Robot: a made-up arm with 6 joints.
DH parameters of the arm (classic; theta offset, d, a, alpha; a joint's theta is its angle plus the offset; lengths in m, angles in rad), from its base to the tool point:
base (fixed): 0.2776 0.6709 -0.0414 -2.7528
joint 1: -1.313 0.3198 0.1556 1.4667
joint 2: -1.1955 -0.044 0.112 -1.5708
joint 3: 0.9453 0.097 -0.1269 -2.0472
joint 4: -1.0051 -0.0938 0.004 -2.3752
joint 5: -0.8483 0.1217 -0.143 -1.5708
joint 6: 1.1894 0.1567 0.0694 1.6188
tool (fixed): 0.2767 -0.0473 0 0
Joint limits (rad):
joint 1: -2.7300..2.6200
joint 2: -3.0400..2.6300
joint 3: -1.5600..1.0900
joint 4: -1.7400..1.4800
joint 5: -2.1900..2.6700
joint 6: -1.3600..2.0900
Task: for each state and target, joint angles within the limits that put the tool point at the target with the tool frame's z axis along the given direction. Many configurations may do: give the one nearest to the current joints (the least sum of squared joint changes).
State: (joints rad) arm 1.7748 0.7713 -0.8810 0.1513 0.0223 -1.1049
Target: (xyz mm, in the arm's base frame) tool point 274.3 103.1 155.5 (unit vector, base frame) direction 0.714 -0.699 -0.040
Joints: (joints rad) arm 2.5222 0.4993 -0.5272 -0.3316 0.6443 -0.8953
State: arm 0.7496 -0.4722 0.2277 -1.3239 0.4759 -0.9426
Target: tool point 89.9 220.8 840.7 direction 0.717 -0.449 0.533
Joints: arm 1.0973 -0.7528 0.7451 -1.4361 -0.0139 -1.3600
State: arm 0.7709 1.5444 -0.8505 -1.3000 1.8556 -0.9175
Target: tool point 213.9 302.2 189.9 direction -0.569 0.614 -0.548
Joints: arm 1.4264 1.8498 -0.2011 -1.4743 1.4997 -0.4753
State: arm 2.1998 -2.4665 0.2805 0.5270 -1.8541 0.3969
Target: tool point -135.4 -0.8 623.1 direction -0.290 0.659 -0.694
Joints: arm 2.5379 -1.8982 0.5345 0.6139 -1.2636 -0.1931
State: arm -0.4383 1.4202 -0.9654 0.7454 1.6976 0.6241
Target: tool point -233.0 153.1 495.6 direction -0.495 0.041 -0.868
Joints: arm -0.3776 1.2745 -0.6237 0.3699 2.3547 0.1355
